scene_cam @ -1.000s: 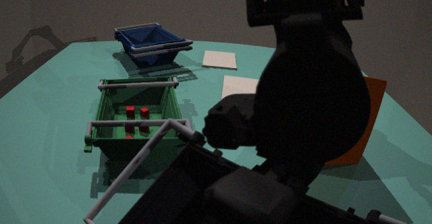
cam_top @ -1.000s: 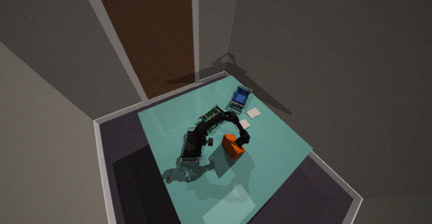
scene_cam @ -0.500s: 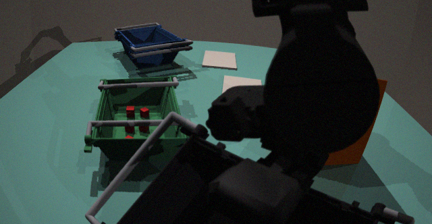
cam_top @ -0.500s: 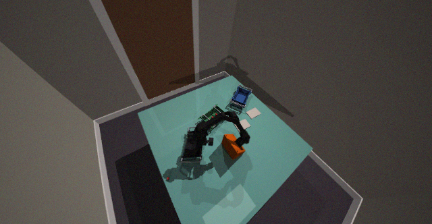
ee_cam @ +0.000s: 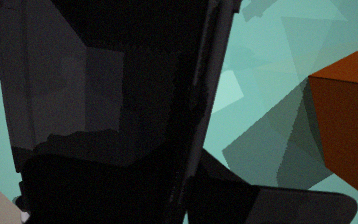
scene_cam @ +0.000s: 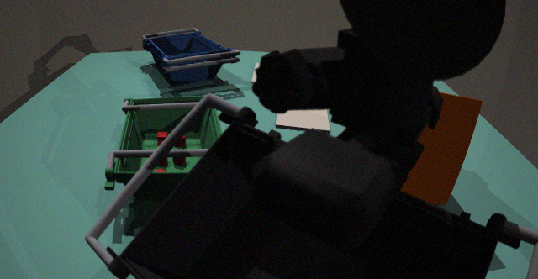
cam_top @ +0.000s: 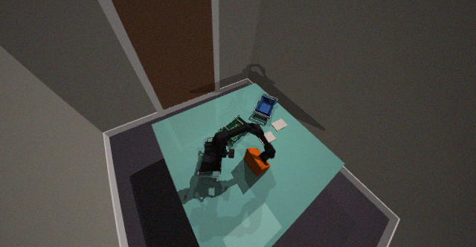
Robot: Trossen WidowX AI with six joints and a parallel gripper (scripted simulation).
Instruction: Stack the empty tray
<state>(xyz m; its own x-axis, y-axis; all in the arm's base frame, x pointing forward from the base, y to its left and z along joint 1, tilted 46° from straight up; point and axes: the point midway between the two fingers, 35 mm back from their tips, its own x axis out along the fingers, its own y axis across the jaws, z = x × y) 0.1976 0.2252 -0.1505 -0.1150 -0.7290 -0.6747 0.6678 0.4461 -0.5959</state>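
Now: gripper tip 50 mm to the right of the black tray and 50 mm short of it.
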